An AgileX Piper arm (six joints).
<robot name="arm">
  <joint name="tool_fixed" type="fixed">
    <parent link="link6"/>
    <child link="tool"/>
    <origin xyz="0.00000 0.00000 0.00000"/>
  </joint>
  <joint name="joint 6" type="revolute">
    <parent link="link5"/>
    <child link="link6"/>
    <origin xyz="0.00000 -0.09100 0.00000" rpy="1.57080 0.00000 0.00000"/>
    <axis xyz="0 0 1"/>
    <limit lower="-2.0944" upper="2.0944"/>
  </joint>
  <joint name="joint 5" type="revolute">
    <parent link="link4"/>
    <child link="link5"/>
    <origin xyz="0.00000 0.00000 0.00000" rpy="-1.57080 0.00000 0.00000"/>
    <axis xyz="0 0 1"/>
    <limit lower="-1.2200" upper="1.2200"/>
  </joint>
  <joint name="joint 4" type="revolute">
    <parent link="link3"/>
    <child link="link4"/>
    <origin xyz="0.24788 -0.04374 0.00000" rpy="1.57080 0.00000 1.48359"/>
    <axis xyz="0 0 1"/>
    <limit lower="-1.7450" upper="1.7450"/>
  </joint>
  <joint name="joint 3" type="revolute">
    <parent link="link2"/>
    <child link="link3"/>
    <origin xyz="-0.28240 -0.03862 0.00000"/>
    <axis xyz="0 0 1"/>
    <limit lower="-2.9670" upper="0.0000"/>
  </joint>
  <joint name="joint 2" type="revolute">
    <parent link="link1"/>
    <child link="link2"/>
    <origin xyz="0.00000 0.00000 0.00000" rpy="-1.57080 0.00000 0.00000"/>
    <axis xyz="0 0 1"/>
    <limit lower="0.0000" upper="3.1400"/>
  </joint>
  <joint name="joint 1" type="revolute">
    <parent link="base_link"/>
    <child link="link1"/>
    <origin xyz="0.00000 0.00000 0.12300"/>
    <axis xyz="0 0 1"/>
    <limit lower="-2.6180" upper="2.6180"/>
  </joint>
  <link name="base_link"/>
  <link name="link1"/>
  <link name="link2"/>
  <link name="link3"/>
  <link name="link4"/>
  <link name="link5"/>
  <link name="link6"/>
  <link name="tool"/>
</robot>
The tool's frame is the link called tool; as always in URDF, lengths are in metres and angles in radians.
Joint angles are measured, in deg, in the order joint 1, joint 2, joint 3, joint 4, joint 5, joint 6. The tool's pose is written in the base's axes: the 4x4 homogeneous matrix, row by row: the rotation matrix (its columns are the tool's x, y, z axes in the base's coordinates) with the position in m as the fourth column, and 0 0 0 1 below. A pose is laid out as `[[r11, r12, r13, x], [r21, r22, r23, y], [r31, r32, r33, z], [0, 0, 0, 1]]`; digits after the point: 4 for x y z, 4 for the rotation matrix.
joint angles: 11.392 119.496 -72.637 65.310 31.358 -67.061
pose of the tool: [[-0.7702, -0.5064, 0.3878, 0.4020], [-0.2391, 0.7929, 0.5605, 0.1249], [-0.5913, 0.3389, -0.7318, 0.1322], [0, 0, 0, 1]]
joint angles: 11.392 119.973 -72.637 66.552 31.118 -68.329
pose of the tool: [[-0.7685, -0.5065, 0.3909, 0.4029], [-0.2362, 0.7924, 0.5624, 0.1252], [-0.5946, 0.3399, -0.7286, 0.1294], [0, 0, 0, 1]]
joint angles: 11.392 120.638 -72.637 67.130 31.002 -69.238
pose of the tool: [[-0.7694, -0.5082, 0.3869, 0.4033], [-0.2402, 0.7915, 0.5621, 0.1253], [-0.5919, 0.3395, -0.7310, 0.1248], [0, 0, 0, 1]]
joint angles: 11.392 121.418 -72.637 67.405 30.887 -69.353
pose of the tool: [[-0.7772, -0.5016, 0.3800, 0.4036], [-0.2384, 0.7934, 0.5600, 0.1253], [-0.5824, 0.3447, -0.7362, 0.1192], [0, 0, 0, 1]]
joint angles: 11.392 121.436 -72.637 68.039 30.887 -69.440
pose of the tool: [[-0.7793, -0.4961, 0.3829, 0.4039], [-0.2291, 0.7942, 0.5628, 0.1256], [-0.5833, 0.3509, -0.7326, 0.1195], [0, 0, 0, 1]]
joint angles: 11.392 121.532 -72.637 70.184 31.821 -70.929
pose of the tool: [[-0.7783, -0.4992, 0.3807, 0.4038], [-0.2172, 0.7831, 0.5827, 0.1274], [-0.5891, 0.3709, -0.7180, 0.1201], [0, 0, 0, 1]]
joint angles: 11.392 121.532 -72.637 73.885 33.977 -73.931
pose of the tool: [[-0.7709, -0.5153, 0.3743, 0.4032], [-0.2025, 0.7555, 0.6231, 0.1311], [-0.6039, 0.4046, -0.6868, 0.1230], [0, 0, 0, 1]]
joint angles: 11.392 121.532 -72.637 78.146 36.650 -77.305
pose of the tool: [[-0.7607, -0.5347, 0.3680, 0.4026], [-0.1817, 0.7197, 0.6701, 0.1353], [-0.6231, 0.4429, -0.6447, 0.1268], [0, 0, 0, 1]]
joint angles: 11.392 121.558 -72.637 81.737 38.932 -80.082
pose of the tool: [[-0.7507, -0.5507, 0.3650, 0.4024], [-0.1604, 0.6878, 0.7079, 0.1388], [-0.6409, 0.4729, -0.6047, 0.1303], [0, 0, 0, 1]]
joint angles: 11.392 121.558 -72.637 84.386 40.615 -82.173
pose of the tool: [[-0.7411, -0.5637, 0.3647, 0.4023], [-0.1432, 0.6635, 0.7344, 0.1412], [-0.6559, 0.4920, -0.5725, 0.1332], [0, 0, 0, 1]]
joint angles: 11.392 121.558 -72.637 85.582 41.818 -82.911
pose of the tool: [[-0.7388, -0.5698, 0.3600, 0.4019], [-0.1333, 0.6471, 0.7507, 0.1427], [-0.6606, 0.5066, -0.5540, 0.1349], [0, 0, 0, 1]]
